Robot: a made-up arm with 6 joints. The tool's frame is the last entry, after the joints. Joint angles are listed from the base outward. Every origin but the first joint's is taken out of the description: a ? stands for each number. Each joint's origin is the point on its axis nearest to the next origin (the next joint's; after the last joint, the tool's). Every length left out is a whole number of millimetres.
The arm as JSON. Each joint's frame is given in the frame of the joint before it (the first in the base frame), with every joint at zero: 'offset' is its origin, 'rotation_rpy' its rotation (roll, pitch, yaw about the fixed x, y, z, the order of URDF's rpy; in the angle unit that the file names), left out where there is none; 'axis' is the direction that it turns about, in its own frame. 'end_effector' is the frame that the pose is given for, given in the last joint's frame.
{
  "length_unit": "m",
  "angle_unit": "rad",
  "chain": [
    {
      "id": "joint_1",
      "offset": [
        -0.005,
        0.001,
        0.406
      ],
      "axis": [
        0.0,
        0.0,
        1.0
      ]
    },
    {
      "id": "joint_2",
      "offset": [
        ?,
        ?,
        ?
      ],
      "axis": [
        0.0,
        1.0,
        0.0
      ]
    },
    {
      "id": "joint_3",
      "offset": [
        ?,
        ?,
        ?
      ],
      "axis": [
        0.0,
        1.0,
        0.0
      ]
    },
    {
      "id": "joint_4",
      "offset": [
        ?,
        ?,
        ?
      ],
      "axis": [
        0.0,
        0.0,
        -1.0
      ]
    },
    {
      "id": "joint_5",
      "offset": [
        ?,
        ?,
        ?
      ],
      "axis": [
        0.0,
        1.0,
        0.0
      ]
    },
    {
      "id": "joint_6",
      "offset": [
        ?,
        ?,
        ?
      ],
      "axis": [
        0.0,
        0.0,
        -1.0
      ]
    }
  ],
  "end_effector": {
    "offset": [
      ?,
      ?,
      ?
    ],
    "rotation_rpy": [
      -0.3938,
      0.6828,
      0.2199
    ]
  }
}
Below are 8 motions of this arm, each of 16 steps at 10 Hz.
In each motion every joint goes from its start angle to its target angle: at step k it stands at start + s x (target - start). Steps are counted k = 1, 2, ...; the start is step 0. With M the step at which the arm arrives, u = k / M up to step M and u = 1 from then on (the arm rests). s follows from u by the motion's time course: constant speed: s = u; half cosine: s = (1 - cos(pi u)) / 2; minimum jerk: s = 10 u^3 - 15 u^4 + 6 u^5.
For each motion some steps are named. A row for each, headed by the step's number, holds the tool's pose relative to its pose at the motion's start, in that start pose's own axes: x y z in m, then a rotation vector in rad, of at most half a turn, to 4 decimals.
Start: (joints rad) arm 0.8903 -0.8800 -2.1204 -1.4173 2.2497 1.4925
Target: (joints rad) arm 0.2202 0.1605 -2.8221 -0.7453 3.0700 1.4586
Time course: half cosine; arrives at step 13
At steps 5, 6, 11, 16:
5: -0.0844 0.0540 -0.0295 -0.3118 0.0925 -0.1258
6: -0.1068 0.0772 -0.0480 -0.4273 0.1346 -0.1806
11: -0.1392 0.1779 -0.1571 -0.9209 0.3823 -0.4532
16: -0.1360 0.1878 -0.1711 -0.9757 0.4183 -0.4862

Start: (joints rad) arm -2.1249 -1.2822 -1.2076 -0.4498 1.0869 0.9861
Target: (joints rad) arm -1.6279 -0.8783 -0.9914 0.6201 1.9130 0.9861
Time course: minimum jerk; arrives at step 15
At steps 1, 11, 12, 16:
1: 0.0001 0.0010 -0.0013 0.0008 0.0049 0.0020
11: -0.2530 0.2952 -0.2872 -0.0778 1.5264 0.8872
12: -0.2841 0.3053 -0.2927 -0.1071 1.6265 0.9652
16: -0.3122 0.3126 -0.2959 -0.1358 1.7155 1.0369

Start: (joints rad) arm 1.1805 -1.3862 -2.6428 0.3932 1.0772 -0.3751
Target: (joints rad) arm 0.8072 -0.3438 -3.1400 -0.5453 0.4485 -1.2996
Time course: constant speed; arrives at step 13
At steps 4, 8, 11, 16:
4: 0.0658 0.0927 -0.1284 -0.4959 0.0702 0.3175
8: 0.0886 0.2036 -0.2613 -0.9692 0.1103 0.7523
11: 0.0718 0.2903 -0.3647 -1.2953 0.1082 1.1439
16: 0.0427 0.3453 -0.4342 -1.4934 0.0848 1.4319

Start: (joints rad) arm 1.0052 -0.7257 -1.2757 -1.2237 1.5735 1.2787
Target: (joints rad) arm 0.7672 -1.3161 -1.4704 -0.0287 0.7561 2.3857
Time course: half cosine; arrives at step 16
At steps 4, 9, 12, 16:
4: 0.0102 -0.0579 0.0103 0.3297 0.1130 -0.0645
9: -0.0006 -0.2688 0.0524 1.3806 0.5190 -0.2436
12: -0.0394 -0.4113 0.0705 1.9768 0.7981 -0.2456
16: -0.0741 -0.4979 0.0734 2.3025 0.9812 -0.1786

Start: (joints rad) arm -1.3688 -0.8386 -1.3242 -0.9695 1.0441 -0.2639
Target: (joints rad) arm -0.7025 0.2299 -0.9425 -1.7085 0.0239 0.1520
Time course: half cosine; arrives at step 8
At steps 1, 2, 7, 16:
1: 0.0295 0.0240 0.0158 -0.0231 -0.0420 0.0196
2: 0.1032 0.0995 0.0711 -0.0861 -0.1768 0.0754
7: -0.0307 0.7849 0.5669 -0.2025 -1.6488 0.6670
16: -0.0629 0.8110 0.5743 -0.1877 -1.7219 0.7142

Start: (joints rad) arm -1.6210 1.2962 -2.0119 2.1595 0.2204 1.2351
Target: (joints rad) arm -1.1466 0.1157 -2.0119 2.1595 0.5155 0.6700
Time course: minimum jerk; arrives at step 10
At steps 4, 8, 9, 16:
4: -0.2723 -0.1038 -0.1673 -0.3587 0.3277 0.2835
8: -0.8265 -0.4488 -0.1347 -0.8502 1.1071 0.8474
9: -0.8654 -0.4738 -0.1098 -0.8700 1.1776 0.8905
16: -0.8720 -0.4780 -0.1052 -0.8731 1.1899 0.8979

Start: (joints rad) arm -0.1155 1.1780 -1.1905 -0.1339 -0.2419 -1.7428
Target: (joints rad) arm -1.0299 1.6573 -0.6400 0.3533 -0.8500 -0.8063
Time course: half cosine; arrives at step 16
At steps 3, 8, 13, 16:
3: 0.0003 0.0591 0.0189 0.1542 0.0546 -0.1150
8: 0.0426 0.2690 0.2007 0.9113 0.3893 -0.6252
13: 0.1228 0.2883 0.4507 1.6438 0.8006 -0.9815
16: 0.1369 0.2677 0.4987 1.7866 0.8893 -1.0266

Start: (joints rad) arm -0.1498 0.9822 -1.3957 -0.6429 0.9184 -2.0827
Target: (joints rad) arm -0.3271 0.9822 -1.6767 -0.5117 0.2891 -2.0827
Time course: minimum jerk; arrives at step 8
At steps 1, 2, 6, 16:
1: -0.0041 0.0007 0.0001 -0.0047 0.0113 -0.0074
2: -0.0262 0.0051 0.0010 -0.0294 0.0735 -0.0474
6: -0.2189 0.0888 0.0531 -0.1985 0.6851 -0.3566
16: -0.2408 0.1048 0.0656 -0.2135 0.7706 -0.3885

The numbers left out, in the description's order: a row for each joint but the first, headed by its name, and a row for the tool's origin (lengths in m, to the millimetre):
joint_2: -0.003 -0.051 0.0
joint_3: 0.026 0.0 0.212
joint_4: 0.112 0.0 -0.562
joint_5: -0.026 -0.005 0.0
joint_6: 0.088 0.0 -0.101
tool: 0.022 -0.02 0.0

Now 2 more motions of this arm.
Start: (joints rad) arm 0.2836 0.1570 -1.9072 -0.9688 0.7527 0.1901
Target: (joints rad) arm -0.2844 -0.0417 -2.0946 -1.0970 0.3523 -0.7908
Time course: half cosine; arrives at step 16
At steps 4, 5, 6, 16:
4: -0.0239 -0.0572 -0.0348 -0.1426 -0.0217 0.0180
5: -0.0386 -0.0861 -0.0507 -0.2203 -0.0278 0.0310
6: -0.0571 -0.1183 -0.0669 -0.3118 -0.0305 0.0492
16: -0.2466 -0.3371 -0.1186 -1.0967 0.1173 0.3523

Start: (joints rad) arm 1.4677 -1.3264 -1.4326 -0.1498 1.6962 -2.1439
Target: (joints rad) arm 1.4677 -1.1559 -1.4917 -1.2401 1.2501 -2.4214
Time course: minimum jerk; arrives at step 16
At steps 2, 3, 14, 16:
2: -0.0014 0.0014 -0.0018 0.0051 0.0119 0.0131
3: -0.0044 0.0043 -0.0052 0.0153 0.0360 0.0401
14: -0.0876 0.0363 -0.0570 0.2590 0.5330 1.0334
16: -0.0886 0.0359 -0.0575 0.2626 0.5378 1.0534

